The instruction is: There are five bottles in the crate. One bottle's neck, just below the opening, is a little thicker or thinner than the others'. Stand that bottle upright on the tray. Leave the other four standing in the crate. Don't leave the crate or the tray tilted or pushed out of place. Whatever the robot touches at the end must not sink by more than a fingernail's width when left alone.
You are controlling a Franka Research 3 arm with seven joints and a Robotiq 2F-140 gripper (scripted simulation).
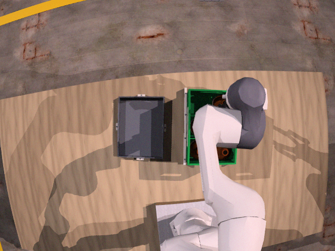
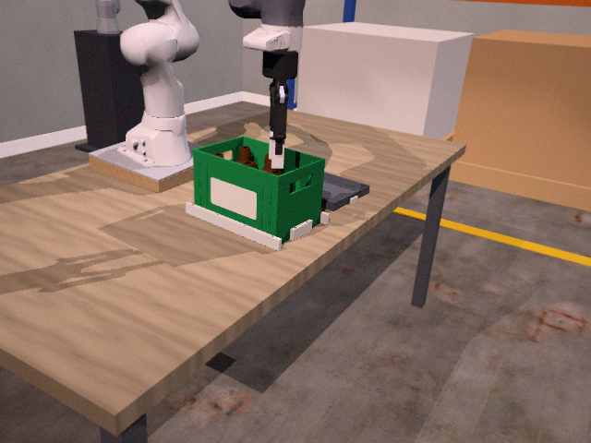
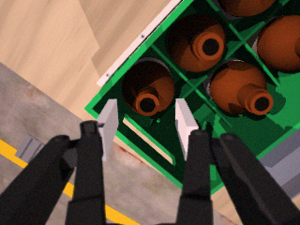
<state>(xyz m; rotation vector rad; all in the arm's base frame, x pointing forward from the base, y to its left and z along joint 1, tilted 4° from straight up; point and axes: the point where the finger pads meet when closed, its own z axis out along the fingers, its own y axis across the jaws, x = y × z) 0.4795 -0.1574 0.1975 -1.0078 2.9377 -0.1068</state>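
Right now my hand is 13 cm above the brown bottle. Also, from my hand: dark grey tray (6 cm behind, 33 cm to the left, 20 cm below); green crate (8 cm behind, 6 cm to the left, 13 cm below).
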